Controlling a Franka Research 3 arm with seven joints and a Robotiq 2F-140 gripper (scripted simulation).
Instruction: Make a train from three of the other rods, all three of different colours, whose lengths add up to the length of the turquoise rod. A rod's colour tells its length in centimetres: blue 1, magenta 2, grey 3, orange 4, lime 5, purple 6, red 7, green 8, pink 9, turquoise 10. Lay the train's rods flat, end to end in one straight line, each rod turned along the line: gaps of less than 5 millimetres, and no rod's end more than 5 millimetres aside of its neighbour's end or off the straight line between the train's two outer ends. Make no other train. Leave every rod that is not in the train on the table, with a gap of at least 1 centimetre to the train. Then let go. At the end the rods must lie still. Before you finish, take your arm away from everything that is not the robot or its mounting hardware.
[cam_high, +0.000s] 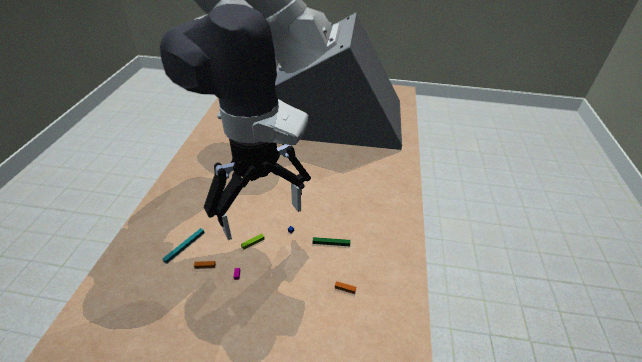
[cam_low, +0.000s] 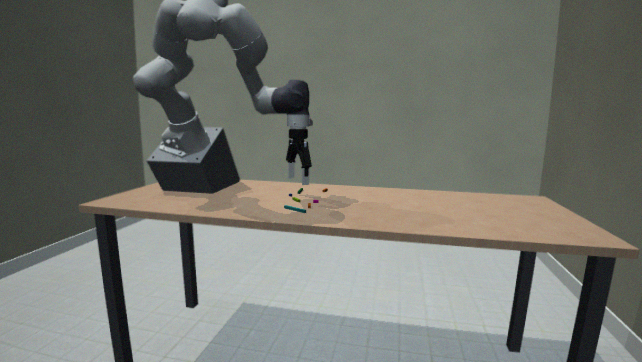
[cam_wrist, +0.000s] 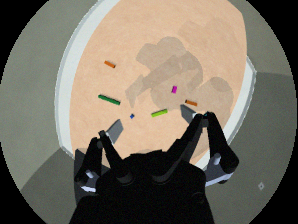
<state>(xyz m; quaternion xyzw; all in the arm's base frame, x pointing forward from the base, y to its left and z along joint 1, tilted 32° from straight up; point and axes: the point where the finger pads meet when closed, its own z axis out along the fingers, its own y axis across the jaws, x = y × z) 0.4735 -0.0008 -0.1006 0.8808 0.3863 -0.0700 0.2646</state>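
Right now my hand is 5 cm past the blue rod, 4 cm to the right of it and 8 cm above it. Also, from my hand: green rod 4 cm behind, 13 cm to the left, 8 cm below; then magenta rod 9 cm ahead, 3 cm to the right, 8 cm below; then lime rod 3 cm to the right, 8 cm below.
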